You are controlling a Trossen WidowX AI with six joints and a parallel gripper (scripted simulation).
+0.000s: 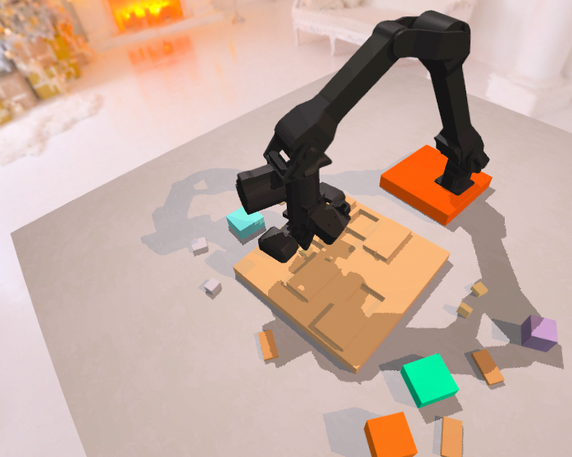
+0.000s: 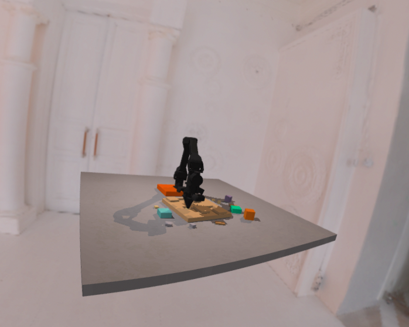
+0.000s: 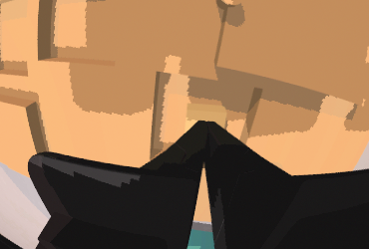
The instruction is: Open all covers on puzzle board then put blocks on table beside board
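My gripper tip is now 50 mm short of the cyan block, 150 mm to the left of it and 10 mm above it. From my gripper tip the other things lie so: orange block (130 mm ahead, 330 mm to the left, 10 mm above); then purple cube (170 mm behind, 380 mm to the left); then green block (20 mm ahead, 310 mm to the left, 10 mm below).
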